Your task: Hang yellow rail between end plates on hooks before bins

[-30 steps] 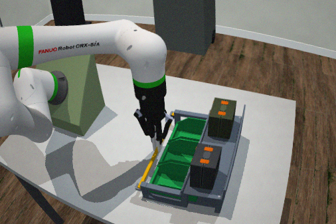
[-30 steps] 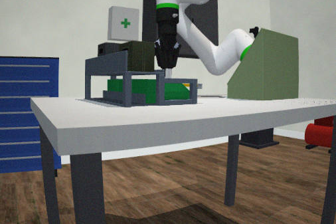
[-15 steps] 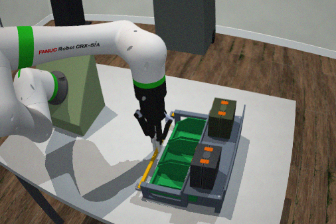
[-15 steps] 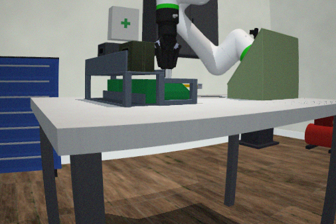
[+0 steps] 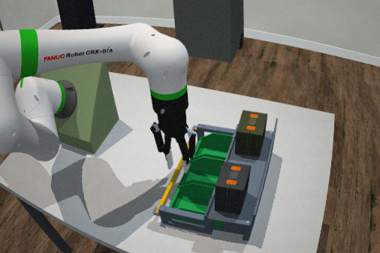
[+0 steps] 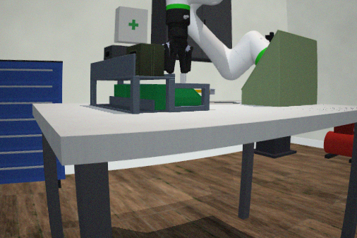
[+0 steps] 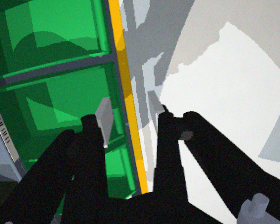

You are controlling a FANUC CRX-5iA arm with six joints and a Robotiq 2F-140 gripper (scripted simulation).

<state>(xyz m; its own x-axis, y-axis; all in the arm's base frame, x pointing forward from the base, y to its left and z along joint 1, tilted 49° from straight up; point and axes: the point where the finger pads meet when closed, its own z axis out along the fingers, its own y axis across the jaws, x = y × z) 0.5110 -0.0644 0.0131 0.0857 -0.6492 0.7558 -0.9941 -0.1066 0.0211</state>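
Now: hand 3 cm above the yellow rail.
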